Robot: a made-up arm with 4 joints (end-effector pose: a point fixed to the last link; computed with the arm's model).
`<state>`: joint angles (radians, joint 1 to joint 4).
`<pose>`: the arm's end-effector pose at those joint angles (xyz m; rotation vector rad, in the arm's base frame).
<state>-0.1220 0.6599 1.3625 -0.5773</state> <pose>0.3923 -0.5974 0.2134 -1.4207 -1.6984 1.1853</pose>
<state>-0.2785 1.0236 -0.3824 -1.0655</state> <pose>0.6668 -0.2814 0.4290 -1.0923 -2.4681 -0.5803</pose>
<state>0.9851 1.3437 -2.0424 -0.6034</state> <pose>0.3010 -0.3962 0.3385 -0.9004 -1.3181 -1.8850</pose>
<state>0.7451 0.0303 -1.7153 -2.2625</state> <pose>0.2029 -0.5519 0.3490 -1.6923 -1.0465 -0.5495</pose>
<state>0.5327 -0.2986 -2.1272 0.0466</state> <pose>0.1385 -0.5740 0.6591 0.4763 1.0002 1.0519</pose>
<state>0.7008 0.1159 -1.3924 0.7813</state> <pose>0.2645 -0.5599 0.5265 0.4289 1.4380 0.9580</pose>
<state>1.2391 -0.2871 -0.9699 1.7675</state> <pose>0.0650 -0.5511 0.5193 -0.3811 1.8198 0.2831</pose>
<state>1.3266 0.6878 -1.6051 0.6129</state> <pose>0.1755 -0.5541 0.4288 0.9545 1.9374 1.4684</pose>
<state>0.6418 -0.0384 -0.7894 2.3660</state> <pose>0.1593 -0.4952 0.4124 -0.7448 1.0122 0.4473</pose>
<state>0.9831 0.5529 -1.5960 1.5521</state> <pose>0.1509 -0.5284 0.4944 -0.0089 0.9841 1.1807</pose>
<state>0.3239 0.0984 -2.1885 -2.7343</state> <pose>0.2824 -0.4809 0.4337 -1.1118 -1.3546 -0.9236</pose>
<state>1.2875 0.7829 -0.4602 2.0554</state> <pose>0.0088 -0.4658 0.3590 -0.1762 1.9623 1.5632</pose>
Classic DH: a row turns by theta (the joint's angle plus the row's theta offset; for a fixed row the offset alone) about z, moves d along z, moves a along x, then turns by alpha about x. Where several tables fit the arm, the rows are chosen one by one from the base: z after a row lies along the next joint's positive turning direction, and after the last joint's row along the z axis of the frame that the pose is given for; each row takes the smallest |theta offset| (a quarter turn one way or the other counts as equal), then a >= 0, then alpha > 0; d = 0 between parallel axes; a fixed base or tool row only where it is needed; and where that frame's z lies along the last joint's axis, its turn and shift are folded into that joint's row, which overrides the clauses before.
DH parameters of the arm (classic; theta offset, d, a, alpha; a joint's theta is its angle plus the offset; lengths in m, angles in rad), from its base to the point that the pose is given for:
base (fixed): 0.2645 0.7211 0.0185 -1.5277
joint 1: 0 -0.4077 0.1501 1.5277
joint 2: -0.2645 -0.2974 0.0018 -1.5708
joint 3: -0.8764 -0.3562 0.0197 2.4556
joint 4: -0.57 -0.1721 0.1001 2.3512
tool (fixed): -2.0293 0.0918 0 0

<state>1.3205 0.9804 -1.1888 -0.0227</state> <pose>0.1275 -0.4417 0.2407 -1.2399 -2.0661 -1.0772</pose>
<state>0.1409 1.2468 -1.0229 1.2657</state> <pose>0.4330 -0.3206 0.5360 -0.3632 0.9207 1.9343</pose>
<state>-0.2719 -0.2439 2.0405 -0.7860</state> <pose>0.0929 -0.5030 0.3028 -1.3031 -0.3945 1.0031</pose>
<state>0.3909 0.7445 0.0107 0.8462</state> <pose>0.4196 -0.3746 0.2492 0.3130 2.6699 1.0139</pose>
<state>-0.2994 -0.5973 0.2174 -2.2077</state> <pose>0.3133 -0.4482 0.2739 -1.4859 0.2403 -0.3346</pose>
